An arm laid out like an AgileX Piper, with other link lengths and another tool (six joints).
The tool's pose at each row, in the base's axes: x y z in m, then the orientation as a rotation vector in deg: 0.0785, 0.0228, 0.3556, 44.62, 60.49, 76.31; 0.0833, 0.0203, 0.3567, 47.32, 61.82, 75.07; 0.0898, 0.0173, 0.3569, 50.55, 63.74, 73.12; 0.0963, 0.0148, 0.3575, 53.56, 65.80, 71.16; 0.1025, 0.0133, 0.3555, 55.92, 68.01, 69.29; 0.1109, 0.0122, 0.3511, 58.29, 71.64, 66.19; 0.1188, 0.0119, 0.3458, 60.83, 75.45, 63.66; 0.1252, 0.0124, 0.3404, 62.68, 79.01, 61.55; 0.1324, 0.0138, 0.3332, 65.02, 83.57, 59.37
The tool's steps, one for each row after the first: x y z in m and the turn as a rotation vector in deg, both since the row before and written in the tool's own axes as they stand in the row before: -0.0030, -0.0011, 0.0045, 2.73, -0.72, 0.40; -0.0034, -0.0023, 0.0059, 3.58, -0.83, 0.15; -0.0029, -0.0015, 0.0062, 3.55, -0.61, 0.05; -0.0014, -0.0034, 0.0055, 3.23, -0.22, -0.23; -0.0008, -0.0058, 0.0076, 4.43, 0.11, -1.21; 0.0003, -0.0059, 0.0075, 4.49, 0.59, -0.67; 0.0011, -0.0053, 0.0064, 3.81, 0.87, -0.73; 0.0023, -0.0063, 0.0078, 4.69, 1.50, -0.55
